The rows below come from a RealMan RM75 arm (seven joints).
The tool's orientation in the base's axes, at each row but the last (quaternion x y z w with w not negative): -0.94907, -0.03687, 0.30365, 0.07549; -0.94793, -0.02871, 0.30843, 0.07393; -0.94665, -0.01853, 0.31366, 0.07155; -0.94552, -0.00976, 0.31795, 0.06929; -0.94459, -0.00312, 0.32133, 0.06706
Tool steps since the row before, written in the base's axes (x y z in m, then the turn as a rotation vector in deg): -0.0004, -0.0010, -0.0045, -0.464, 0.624, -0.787; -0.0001, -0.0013, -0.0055, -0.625, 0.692, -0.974; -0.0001, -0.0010, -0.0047, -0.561, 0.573, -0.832; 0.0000, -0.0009, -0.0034, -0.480, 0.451, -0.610; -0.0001, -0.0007, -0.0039, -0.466, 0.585, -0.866
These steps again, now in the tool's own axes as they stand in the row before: 0.0021, 0.0017, 0.0037, 0.144, -0.496, 0.978; 0.0030, 0.0022, 0.0043, 0.130, -0.535, 1.231; 0.0026, 0.0017, 0.0037, 0.087, -0.439, 1.065; 0.0020, 0.0014, 0.0026, 0.011, -0.351, 0.826; 0.0023, 0.0012, 0.0030, 0.184, -0.451, 1.035
